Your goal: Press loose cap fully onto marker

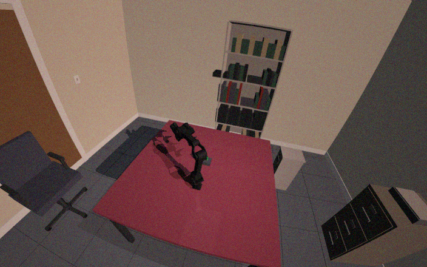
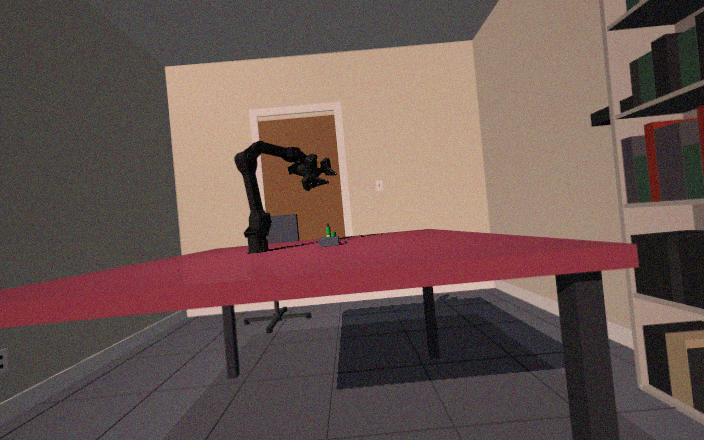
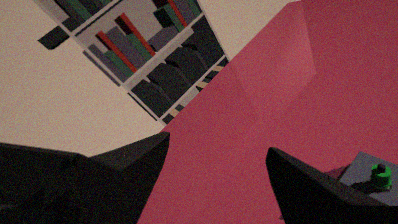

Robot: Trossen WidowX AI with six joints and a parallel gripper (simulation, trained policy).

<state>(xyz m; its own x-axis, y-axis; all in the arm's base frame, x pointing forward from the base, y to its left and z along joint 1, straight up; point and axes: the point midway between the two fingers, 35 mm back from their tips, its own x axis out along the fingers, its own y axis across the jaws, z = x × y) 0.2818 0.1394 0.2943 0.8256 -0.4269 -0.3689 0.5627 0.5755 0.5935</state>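
Right now my gripper tip is 20 mm past the green cap, 30 mm to the left of it and 260 mm above it. Also, from my gripper tip: grey holder block (30 mm behind, 130 mm to the right, 270 mm below).
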